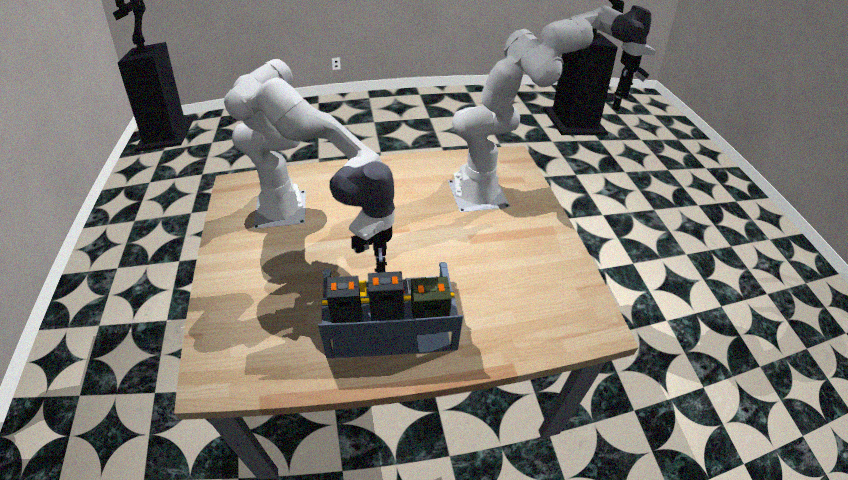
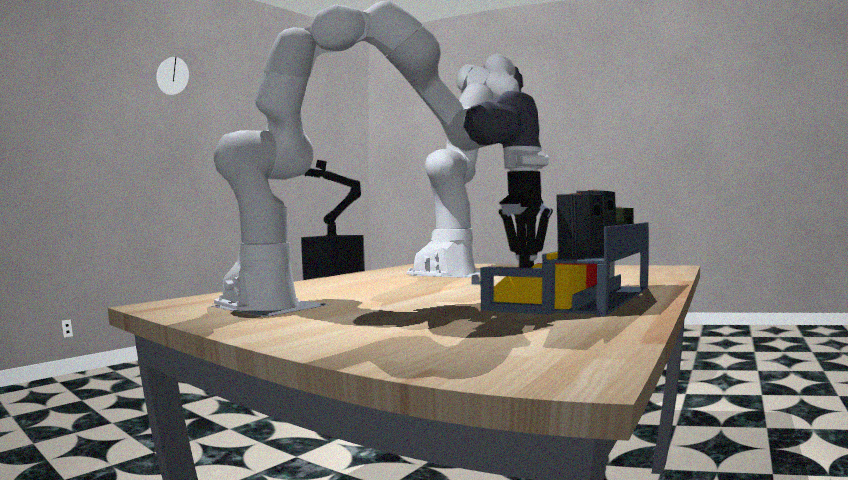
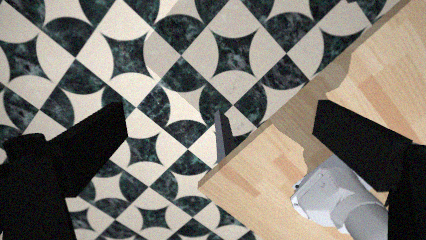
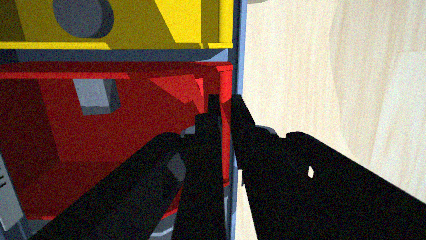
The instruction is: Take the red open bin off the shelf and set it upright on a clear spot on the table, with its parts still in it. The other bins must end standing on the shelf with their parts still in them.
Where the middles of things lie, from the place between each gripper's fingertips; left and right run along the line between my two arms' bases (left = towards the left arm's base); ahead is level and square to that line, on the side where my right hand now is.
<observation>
I see the red bin (image 4: 60,154) 8 cm ahead of my right hand, 1 cm to the left of it and 2 cm below it. From my right hand the other things lie so: green box (image 1: 430,297): 18 cm ahead, 12 cm to the left, 9 cm above; blue-grey shelf (image 2: 620,241): 11 cm ahead, 1 cm to the left; yellow bin (image 2: 510,289): 8 cm ahead, 10 cm to the right, 2 cm below.
My left hand (image 1: 619,103) is 850 mm to the left of the green box, 650 mm short of it and 260 mm above it. From my left hand the other things lie so: red bin 960 mm to the right, 550 mm ahead, 370 mm below; blue-grey shelf 960 mm to the right, 580 mm ahead, 350 mm below; yellow bin 1070 mm to the right, 550 mm ahead, 370 mm below.
</observation>
